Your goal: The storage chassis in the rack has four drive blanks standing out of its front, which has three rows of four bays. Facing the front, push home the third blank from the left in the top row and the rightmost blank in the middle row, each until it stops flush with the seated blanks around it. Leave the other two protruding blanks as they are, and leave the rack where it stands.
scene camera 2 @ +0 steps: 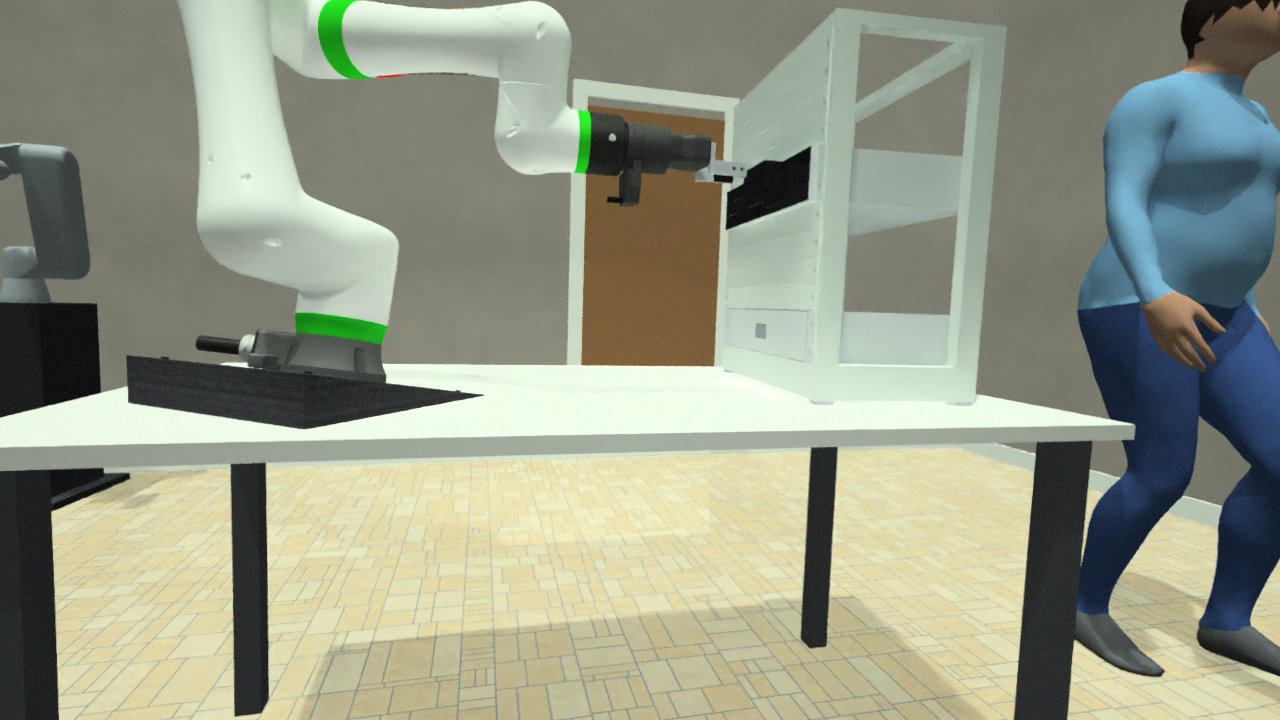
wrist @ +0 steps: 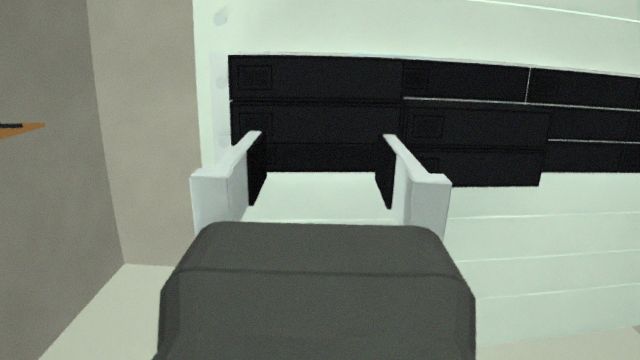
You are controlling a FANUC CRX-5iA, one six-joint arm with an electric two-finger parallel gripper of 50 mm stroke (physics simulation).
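Places are measured from the arm's base along level axes (x right, y ahead, z up), in metres.
Where they show: gripper, between the fingertips: [scene camera 2: 739,173] [wrist: 321,155].
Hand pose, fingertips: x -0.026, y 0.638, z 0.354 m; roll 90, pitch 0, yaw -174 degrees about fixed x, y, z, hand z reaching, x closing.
After its pixels a point has its place.
The wrist view is upside down, so its left is the rack's right. The black chassis [scene camera 2: 771,186] @(y 0.703, x -0.046, z 0.340 m) sits in the white rack [scene camera 2: 839,223] @(y 0.784, x 0.055, z 0.268 m) [wrist: 550,235] @(y 0.746, x -0.262, z 0.461 m). The rightmost middle-row blank [wrist: 322,122] @(y 0.703, x -0.033, z 0.350 m) stands out, with my open, empty gripper [scene camera 2: 735,172] @(y 0.638, x -0.026, z 0.354 m) [wrist: 322,134] @(y 0.638, x -0.026, z 0.354 m) in front of it. The fingertips are very close to its face; contact cannot be told. The third top-row blank [wrist: 500,167] @(y 0.699, x -0.159, z 0.378 m) stands out past its neighbours. The third middle-row blank [wrist: 485,127] @(y 0.700, x -0.143, z 0.351 m) and the rightmost bottom-row blank [wrist: 320,80] @(y 0.703, x -0.032, z 0.324 m) also protrude. The fingers partly hide the rightmost top-row blank [wrist: 322,157] @(y 0.738, x -0.038, z 0.382 m), which sits further back.
The rack stands on the white table [scene camera 2: 572,411] @(y 0.363, x 0.134, z -0.026 m), with a drawer front [scene camera 2: 787,333] @(y 0.752, x -0.061, z 0.086 m) low in it. The arm's base is on a black wedge plate [scene camera 2: 223,394] @(y -0.061, x 0.197, z 0.003 m). A person [scene camera 2: 1181,179] stands beyond the table's right end. A brown door [scene camera 2: 648,286] is behind.
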